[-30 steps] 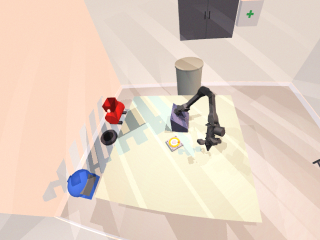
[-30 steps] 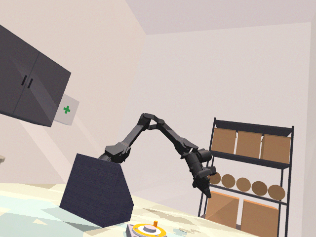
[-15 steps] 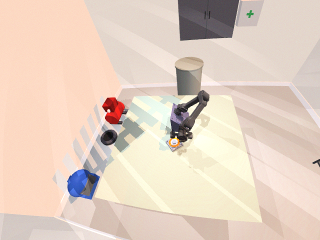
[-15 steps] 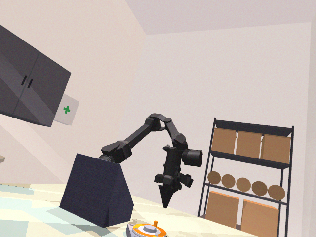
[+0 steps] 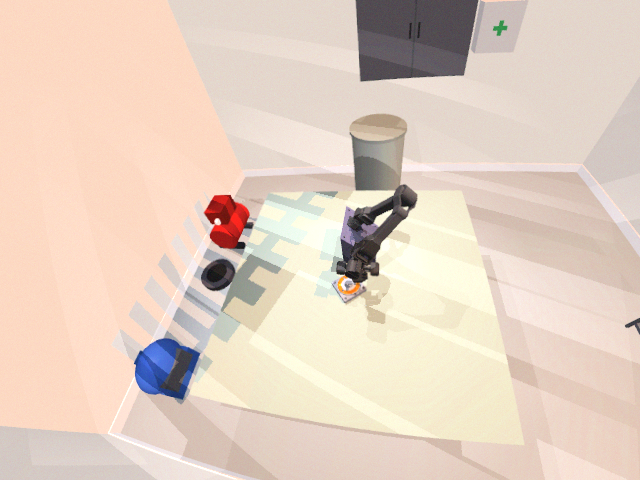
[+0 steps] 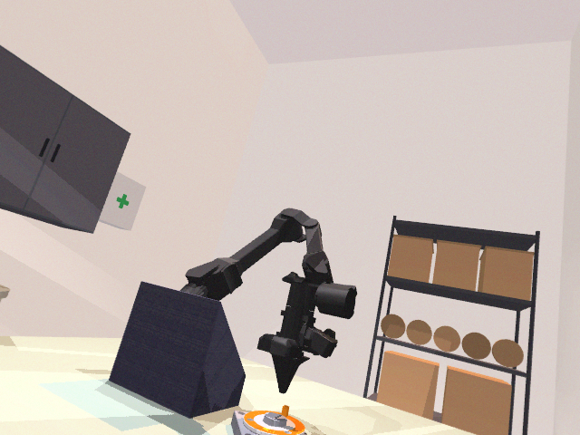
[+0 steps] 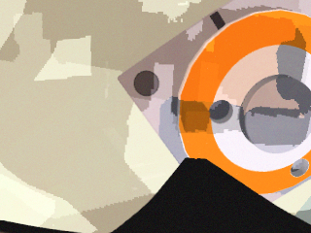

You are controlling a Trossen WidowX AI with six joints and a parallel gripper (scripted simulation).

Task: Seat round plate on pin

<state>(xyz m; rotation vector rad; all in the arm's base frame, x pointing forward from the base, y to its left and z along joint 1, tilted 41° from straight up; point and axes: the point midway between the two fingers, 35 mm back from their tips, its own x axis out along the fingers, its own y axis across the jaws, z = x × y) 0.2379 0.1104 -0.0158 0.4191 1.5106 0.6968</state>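
The round plate lies 2 cm ahead of my gripper tip, 2 cm to the right of it and 3 cm below it. Also, from my gripper tip: grey square base: 2 cm ahead, 4 cm to the right, 5 cm below.
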